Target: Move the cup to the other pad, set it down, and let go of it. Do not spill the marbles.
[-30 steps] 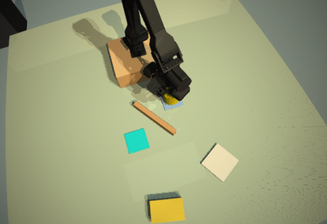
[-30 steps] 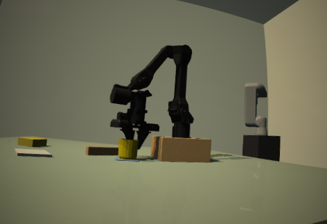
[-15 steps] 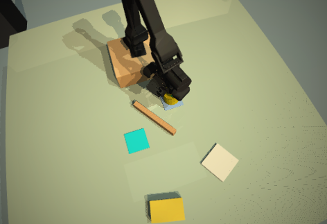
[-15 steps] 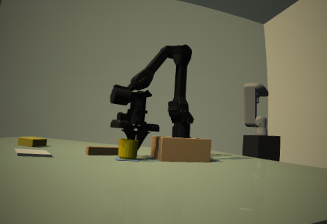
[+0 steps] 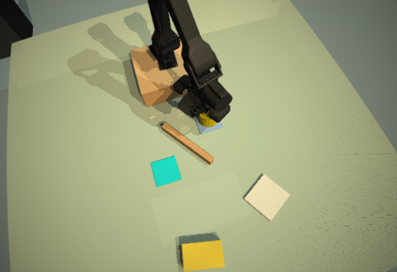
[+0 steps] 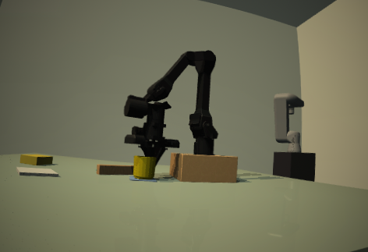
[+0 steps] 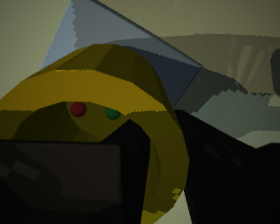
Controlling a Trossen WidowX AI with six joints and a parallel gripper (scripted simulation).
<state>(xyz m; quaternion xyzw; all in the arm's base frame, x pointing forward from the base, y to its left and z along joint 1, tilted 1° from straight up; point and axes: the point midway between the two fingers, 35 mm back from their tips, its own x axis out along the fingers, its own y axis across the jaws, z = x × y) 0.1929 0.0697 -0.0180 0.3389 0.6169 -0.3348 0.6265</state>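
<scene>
The pale blue pad lies 4 cm below my gripper tip, 3 cm ahead of it and 1 cm to the left of it. From my gripper tip the other things lie so: yellow cup (2 cm to the left, 2 cm ahead); then green marble (2 cm to the left, 2 cm below, 2 cm ahead); then red marble (3 cm to the left, 3 cm ahead, 2 cm below).
</scene>
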